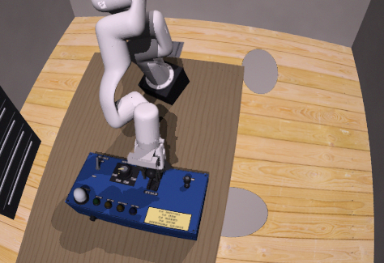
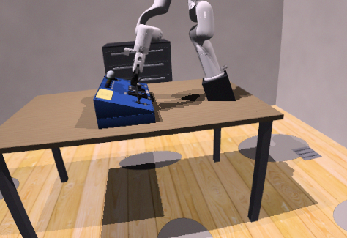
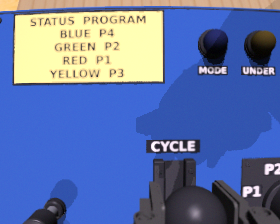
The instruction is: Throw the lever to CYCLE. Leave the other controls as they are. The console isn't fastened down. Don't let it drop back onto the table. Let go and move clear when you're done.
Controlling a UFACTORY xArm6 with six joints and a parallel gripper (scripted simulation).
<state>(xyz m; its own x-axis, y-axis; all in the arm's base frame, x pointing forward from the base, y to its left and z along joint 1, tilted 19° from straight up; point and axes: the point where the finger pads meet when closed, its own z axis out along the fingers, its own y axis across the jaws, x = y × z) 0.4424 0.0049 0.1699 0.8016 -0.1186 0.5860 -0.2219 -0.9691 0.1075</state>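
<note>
Right now my hand is 40 mm above the lever and 10 mm past it. The rest, counted from my hand: mode knob: 120 mm to the left, 60 mm below, 10 mm ahead; then blue console: 80 mm below, 60 mm to the right, 10 mm ahead; then program dial: 130 mm to the right, 60 mm below, 40 mm behind.
</note>
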